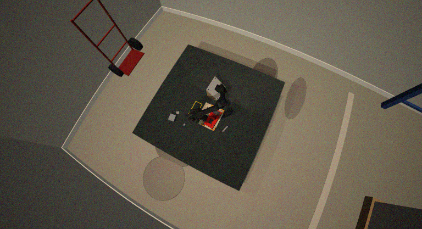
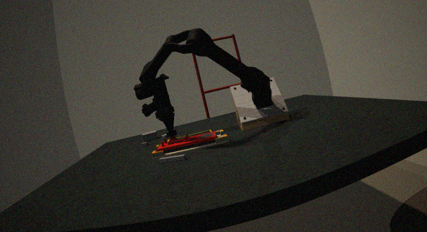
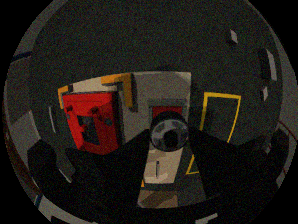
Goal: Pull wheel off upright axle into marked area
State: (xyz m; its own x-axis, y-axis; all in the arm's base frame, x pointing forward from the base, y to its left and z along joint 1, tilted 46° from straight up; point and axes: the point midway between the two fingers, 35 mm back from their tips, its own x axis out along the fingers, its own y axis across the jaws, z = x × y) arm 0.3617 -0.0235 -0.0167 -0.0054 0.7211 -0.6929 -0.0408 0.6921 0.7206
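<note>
Now: gripper tip right at the dark wheel.
</note>
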